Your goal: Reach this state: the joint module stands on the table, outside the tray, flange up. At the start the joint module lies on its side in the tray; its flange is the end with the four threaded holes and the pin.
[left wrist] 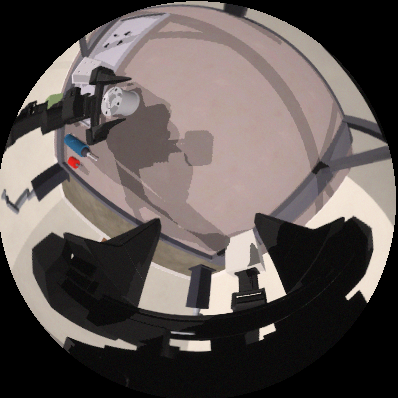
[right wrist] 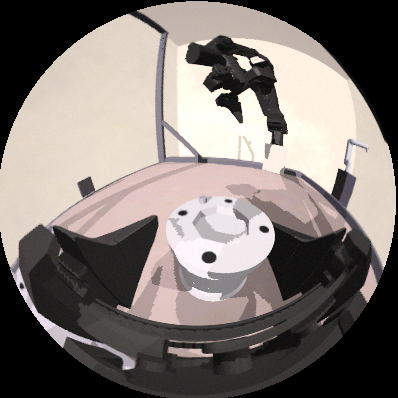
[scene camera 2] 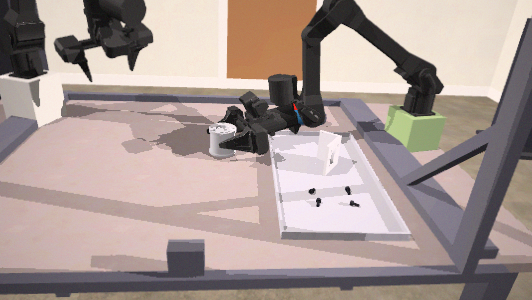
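Where they show: left gripper, between the fingertips: (left wrist: pixel 208 220) (right wrist: pixel 252 119) (scene camera 2: pixel 111 75); right gripper, between the fingertips: (left wrist: pixel 126 97) (right wrist: pixel 208 221) (scene camera 2: pixel 212 138); left arm's base, origin of its link: (left wrist: pixel 247 272) (scene camera 2: pixel 28 74); right arm's base, origin of its link: (scene camera 2: pixel 417 111).
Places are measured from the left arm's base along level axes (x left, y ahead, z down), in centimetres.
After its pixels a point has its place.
The light grey joint module (scene camera 2: pixel 216 143) {x -1.9, y 52.4, z 8.6 cm} (left wrist: pixel 129 102) {x -0.5, y 50.2, z 8.9 cm} (right wrist: pixel 235 256) {x 2.7, y 54.4, z 5.8 cm} stands upright on the table, left of the tray (scene camera 2: pixel 345 235) {x -21.9, y 84.0, z 10.8 cm} (left wrist: pixel 145 31) in scene camera 2. Its flange faces up; the four holes and the small pin show in the right wrist view. My right gripper (scene camera 2: pixel 224 132) (left wrist: pixel 126 97) {x -1.1, y 51.1, z 7.9 cm} (right wrist: pixel 208 221) {x -1.1, y 51.1, z 7.9 cm} is open, with its fingers on either side of the module; a gap shows beside the finger at the left in the right wrist view, and the module hides part of the other finger. My left gripper (scene camera 2: pixel 111 75) {x -4.6, y 28.5, z -4.6 cm} (left wrist: pixel 208 220) {x -4.6, y 28.5, z -4.6 cm} is open and empty, high above the table's back left.
A white bracket (scene camera 2: pixel 327 152) {x -2.2, y 77.5, z 5.7 cm} (left wrist: pixel 88 70) stands in the tray, with several black screws (scene camera 2: pixel 318 201) {x -13.6, y 78.1, z 10.7 cm} in front of it. A blue-handled tool (left wrist: pixel 76 145) {x 21.8, y 61.3, z 8.2 cm} and a red piece (left wrist: pixel 74 162) {x 31.2, y 61.6, z 9.4 cm} lie near the table's back edge. A dark frame post (scene camera 2: pixel 492 150) {x -21.1, y 101.3, z -8.2 cm} rises at the right.
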